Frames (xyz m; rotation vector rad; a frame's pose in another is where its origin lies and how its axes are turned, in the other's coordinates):
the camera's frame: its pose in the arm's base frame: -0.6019 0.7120 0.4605 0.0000 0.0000 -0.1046
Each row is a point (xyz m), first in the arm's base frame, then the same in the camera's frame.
Working: the arm's base frame: its pose in the camera's frame: 0.6729 -0.6453 -0.4605 0.0000 0.0000 0.1046

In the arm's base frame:
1: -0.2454 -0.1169 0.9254
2: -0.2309 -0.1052 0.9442
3: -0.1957 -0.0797 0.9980
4: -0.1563 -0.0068 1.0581
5: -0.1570 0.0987 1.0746
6: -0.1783 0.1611 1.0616
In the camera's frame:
1: 0.4411 -0.7871 0.4649
2: 0.4543 -0.7740 0.4837
3: 0.4866 -0.7450 0.5375
4: 0.5182 -0.6683 0.5976
5: 0.5065 -0.5635 0.6141
6: 0.4788 -0.5037 0.6011

